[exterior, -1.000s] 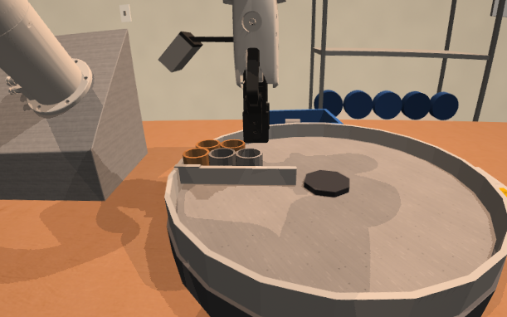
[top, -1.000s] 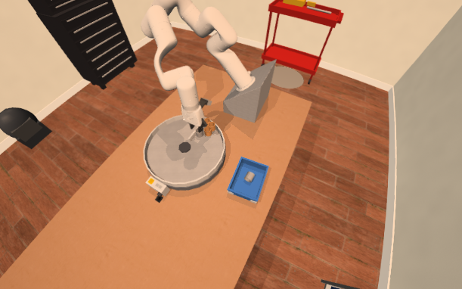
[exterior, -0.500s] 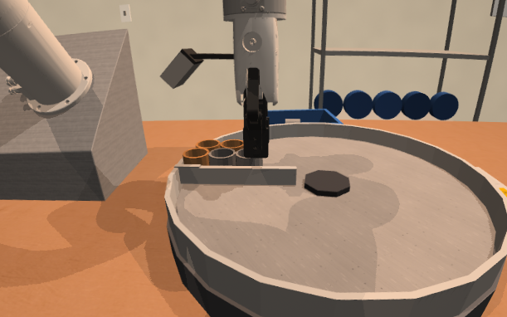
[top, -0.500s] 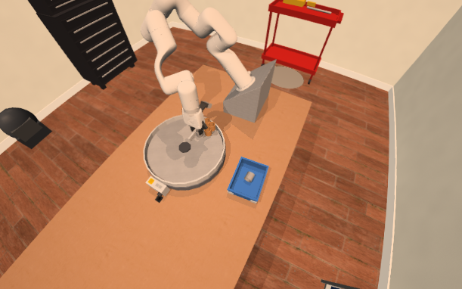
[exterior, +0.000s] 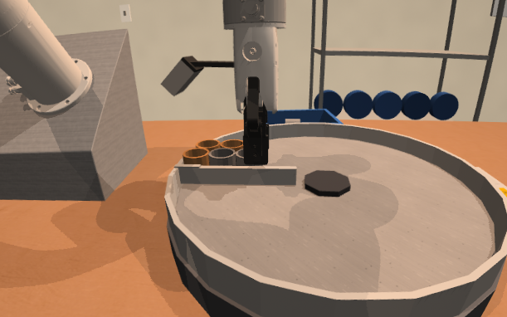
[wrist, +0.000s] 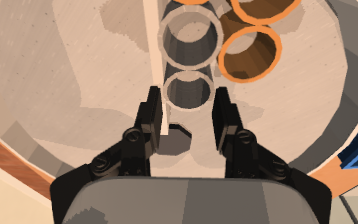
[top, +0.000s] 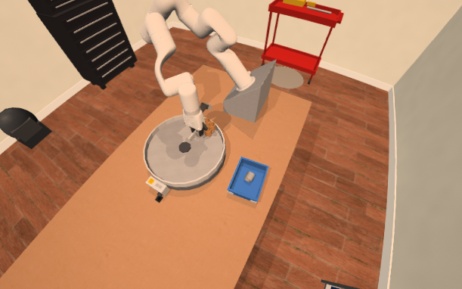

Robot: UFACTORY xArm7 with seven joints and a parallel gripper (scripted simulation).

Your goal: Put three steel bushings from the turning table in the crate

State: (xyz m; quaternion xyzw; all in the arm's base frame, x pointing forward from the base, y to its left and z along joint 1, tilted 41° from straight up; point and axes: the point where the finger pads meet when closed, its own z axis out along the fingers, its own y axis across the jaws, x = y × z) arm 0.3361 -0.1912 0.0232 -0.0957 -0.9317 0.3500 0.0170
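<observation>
The blue crate is 32 cm to the left of my hand, 14 cm ahead of it and 8 cm below it. The rest, counted from my hand: round grey turning table 9 cm ahead, 5 cm below, 4 cm to the right.
</observation>
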